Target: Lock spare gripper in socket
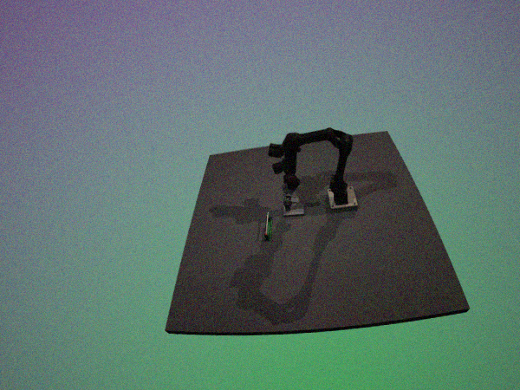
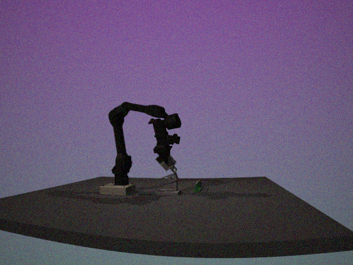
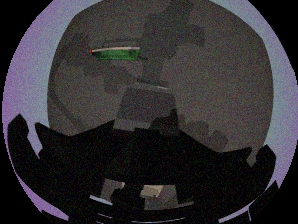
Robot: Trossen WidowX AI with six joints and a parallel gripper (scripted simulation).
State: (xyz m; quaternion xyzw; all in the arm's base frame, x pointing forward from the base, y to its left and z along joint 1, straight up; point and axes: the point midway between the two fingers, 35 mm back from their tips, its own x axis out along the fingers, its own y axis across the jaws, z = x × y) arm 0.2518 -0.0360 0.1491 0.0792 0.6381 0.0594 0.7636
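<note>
Right now the green cradle is 130 mm ahead of my gripper tip, 140 mm to the left of it and 130 mm below it. From my gripper tip the other things lie so: mount: 10 mm ahead, 30 mm to the left, 110 mm below; spare gripper: right at my gripper tip.
</note>
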